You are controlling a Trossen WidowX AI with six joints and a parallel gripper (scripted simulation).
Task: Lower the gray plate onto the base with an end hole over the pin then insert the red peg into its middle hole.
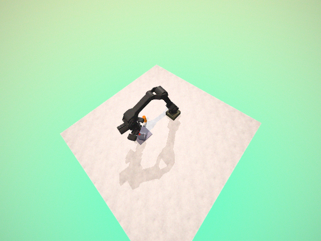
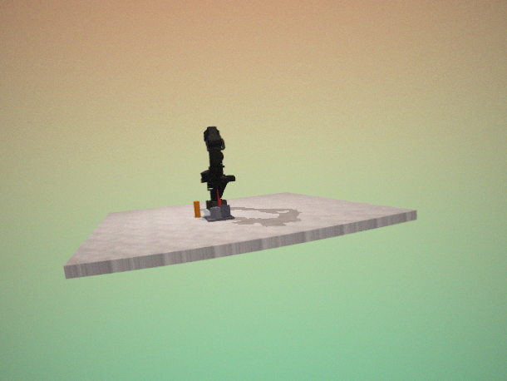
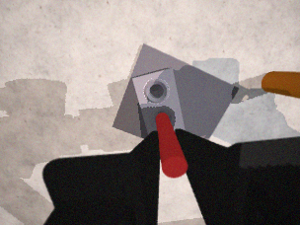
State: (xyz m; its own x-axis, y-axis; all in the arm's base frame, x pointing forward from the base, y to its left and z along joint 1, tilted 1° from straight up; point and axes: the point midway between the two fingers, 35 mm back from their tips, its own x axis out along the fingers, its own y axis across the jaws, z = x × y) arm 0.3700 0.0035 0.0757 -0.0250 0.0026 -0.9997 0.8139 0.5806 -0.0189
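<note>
My gripper tip is right at the red peg. Round my gripper tip: dark square base (2 cm behind, 1 cm to the left, 9 cm below); then gray plate (5 cm below); then orange cylinder (12 cm behind, 11 cm to the right, 6 cm below).
</note>
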